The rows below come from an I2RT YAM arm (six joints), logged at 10 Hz.
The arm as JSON. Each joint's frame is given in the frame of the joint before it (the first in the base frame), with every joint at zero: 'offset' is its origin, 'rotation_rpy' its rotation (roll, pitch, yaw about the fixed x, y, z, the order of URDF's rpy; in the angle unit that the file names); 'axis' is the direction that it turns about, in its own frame. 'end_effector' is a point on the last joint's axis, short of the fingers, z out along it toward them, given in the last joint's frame.
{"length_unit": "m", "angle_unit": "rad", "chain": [
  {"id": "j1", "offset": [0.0, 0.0, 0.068], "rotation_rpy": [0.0, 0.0, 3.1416], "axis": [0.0, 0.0, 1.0]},
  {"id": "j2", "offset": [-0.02, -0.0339, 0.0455], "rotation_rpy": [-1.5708, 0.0, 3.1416], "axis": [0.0, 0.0, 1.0]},
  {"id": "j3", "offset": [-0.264, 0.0, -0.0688], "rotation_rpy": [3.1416, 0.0, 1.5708], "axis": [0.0, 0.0, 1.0]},
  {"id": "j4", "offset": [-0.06, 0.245, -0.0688], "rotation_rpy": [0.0, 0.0, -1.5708], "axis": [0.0, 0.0, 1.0]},
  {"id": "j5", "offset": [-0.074, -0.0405, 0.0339], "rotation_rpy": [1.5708, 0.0, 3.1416], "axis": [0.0, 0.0, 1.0]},
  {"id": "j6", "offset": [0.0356, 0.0, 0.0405], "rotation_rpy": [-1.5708, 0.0, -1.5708], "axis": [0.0, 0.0, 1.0]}
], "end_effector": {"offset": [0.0, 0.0, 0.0], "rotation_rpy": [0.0, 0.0, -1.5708]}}
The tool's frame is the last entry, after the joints.
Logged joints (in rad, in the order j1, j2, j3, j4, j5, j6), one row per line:
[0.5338 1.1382 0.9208 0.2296 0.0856 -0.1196]
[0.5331 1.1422 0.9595 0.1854 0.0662 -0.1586]
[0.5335 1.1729 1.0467 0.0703 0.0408 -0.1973]
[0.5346 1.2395 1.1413 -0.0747 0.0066 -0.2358]
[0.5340 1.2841 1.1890 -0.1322 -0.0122 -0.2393]
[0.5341 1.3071 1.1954 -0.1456 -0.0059 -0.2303]
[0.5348 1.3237 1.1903 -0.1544 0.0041 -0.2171]
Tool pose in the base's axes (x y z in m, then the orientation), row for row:
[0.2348 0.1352 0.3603 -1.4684 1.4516 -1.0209]
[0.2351 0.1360 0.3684 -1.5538 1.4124 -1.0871]
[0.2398 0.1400 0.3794 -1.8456 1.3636 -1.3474]
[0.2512 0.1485 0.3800 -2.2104 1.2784 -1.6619]
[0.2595 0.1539 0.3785 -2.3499 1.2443 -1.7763]
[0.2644 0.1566 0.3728 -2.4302 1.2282 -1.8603]
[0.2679 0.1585 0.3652 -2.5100 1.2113 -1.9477]
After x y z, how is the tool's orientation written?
As angles about the fixed x, y, z axes (roll, pitch, yaw), in radians.
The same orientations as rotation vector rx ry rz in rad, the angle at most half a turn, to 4 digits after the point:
[-0.4375 1.5021 0.2598]
[-0.4839 1.4970 0.2424]
[-0.5534 1.5346 0.2252]
[-0.6525 1.6222 0.2130]
[-0.6881 1.6671 0.2214]
[-0.6877 1.6997 0.2192]
[-0.6819 1.7351 0.2164]

